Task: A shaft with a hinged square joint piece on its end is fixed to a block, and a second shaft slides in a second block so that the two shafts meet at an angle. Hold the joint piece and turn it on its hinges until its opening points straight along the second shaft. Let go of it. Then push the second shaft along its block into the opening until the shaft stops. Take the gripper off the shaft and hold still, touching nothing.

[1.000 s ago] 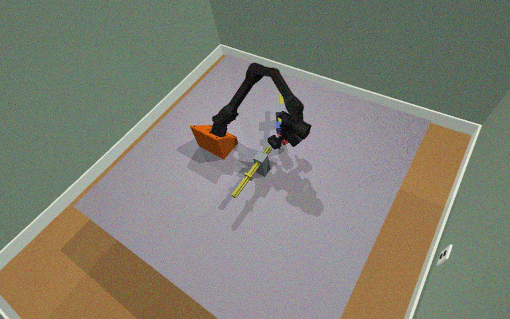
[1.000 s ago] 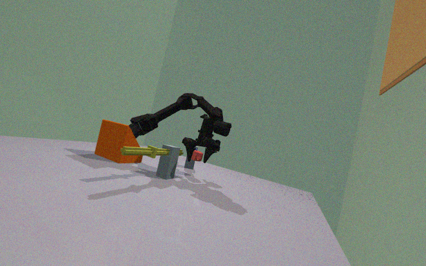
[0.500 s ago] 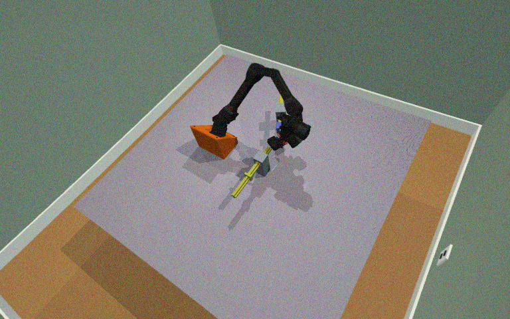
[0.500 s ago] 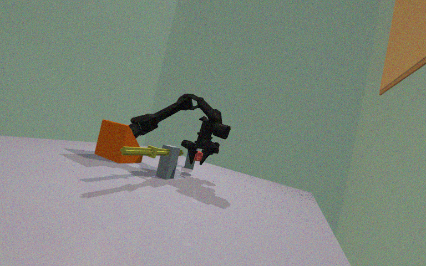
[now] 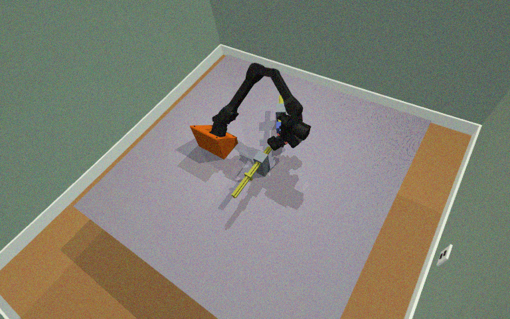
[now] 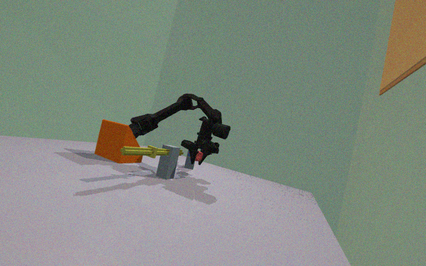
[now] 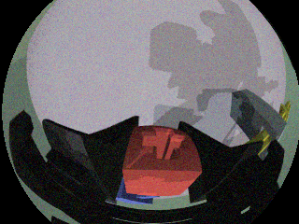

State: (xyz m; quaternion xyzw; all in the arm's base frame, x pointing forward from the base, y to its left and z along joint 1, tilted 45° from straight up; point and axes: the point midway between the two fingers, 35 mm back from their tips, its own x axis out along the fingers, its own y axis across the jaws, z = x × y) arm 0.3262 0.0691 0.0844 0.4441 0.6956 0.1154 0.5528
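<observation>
Right now my gripper tip is 1 cm past the red square joint piece, 1 cm to the right of it and 4 cm below it.
</observation>
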